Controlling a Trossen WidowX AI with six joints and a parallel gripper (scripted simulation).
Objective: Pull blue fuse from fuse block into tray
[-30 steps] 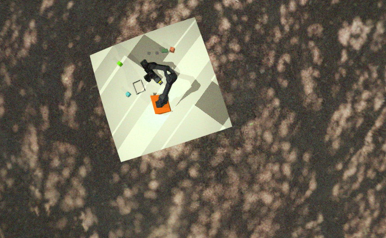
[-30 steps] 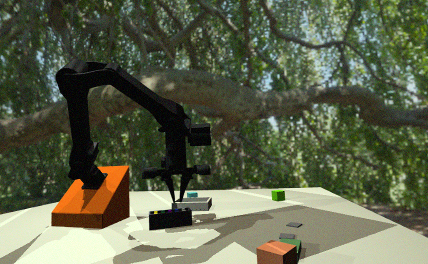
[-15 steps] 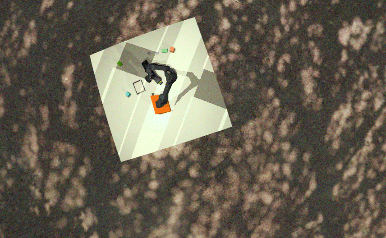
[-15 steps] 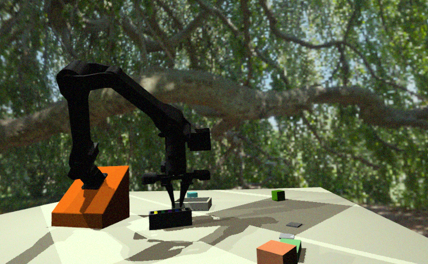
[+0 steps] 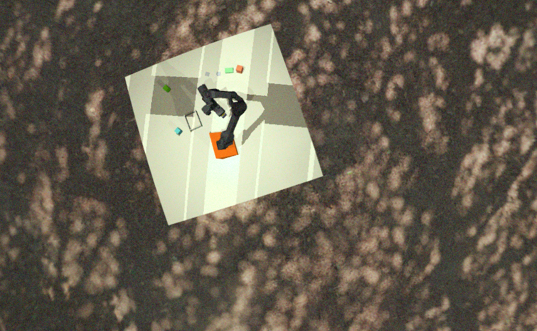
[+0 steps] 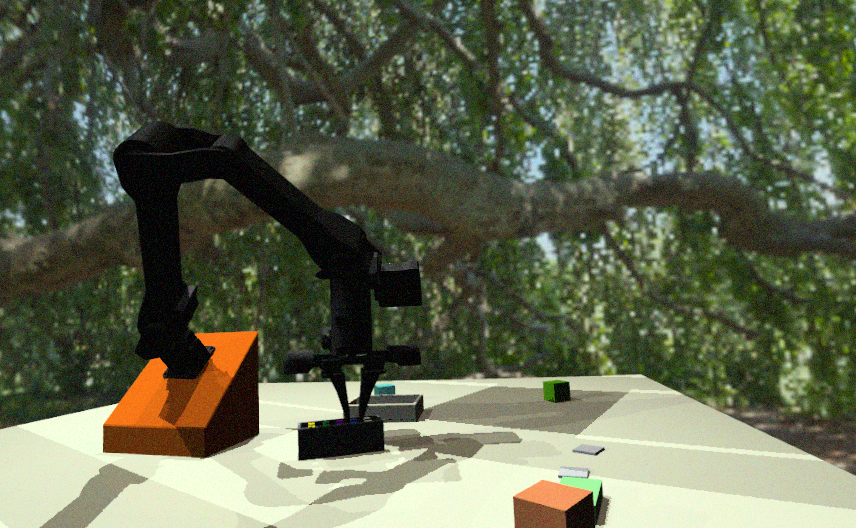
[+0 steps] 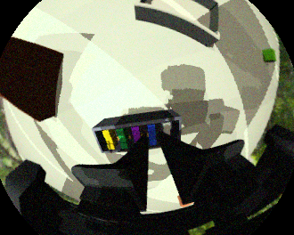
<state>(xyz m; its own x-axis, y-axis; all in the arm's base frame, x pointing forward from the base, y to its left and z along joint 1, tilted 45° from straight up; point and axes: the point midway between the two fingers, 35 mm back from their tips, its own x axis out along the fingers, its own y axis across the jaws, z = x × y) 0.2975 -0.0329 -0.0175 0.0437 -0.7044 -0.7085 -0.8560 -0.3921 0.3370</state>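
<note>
The blue fuse lies 1 cm below my gripper tip. Also, from my gripper tip: purple fuse 2 cm behind, 1 cm to the right, 1 cm below; yellow fuse 5 cm behind, 3 cm to the right, 1 cm below; green fuse 3 cm behind, 2 cm to the right, 1 cm below.
</note>
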